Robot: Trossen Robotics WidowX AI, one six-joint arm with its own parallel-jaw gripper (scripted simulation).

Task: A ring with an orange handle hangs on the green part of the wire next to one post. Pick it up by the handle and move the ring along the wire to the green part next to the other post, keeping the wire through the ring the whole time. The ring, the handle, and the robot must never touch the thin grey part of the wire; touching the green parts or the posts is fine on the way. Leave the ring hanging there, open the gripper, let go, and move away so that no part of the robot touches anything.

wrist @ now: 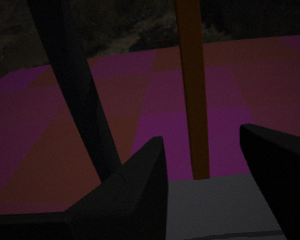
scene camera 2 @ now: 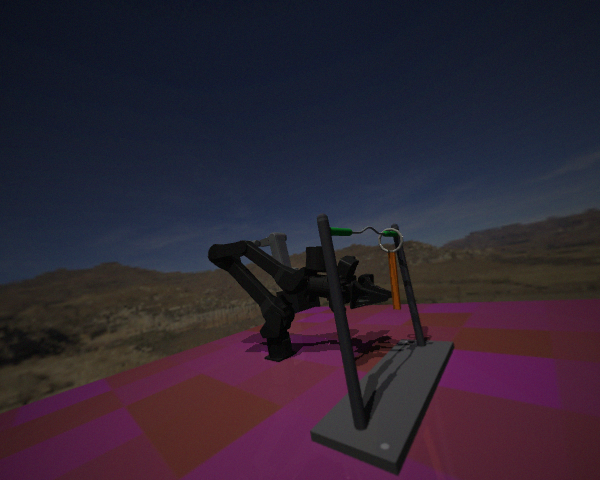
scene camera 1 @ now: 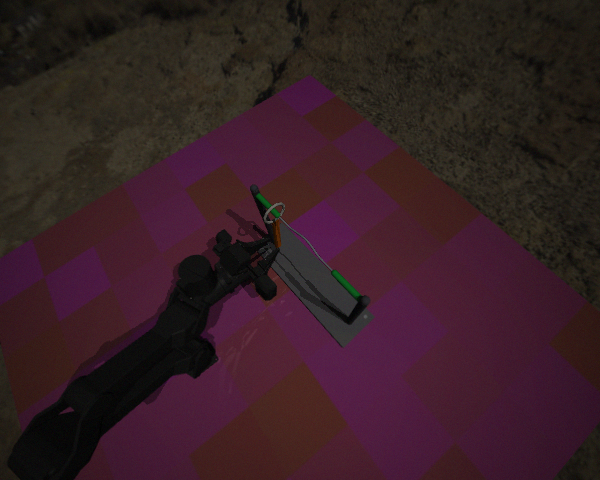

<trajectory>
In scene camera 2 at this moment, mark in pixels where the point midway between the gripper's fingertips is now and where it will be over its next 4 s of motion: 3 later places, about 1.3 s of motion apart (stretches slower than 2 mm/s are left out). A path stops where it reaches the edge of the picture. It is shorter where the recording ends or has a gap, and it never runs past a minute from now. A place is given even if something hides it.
The gripper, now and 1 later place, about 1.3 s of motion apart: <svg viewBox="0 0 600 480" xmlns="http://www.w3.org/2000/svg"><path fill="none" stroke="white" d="M390 296L366 293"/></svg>
</trajectory>
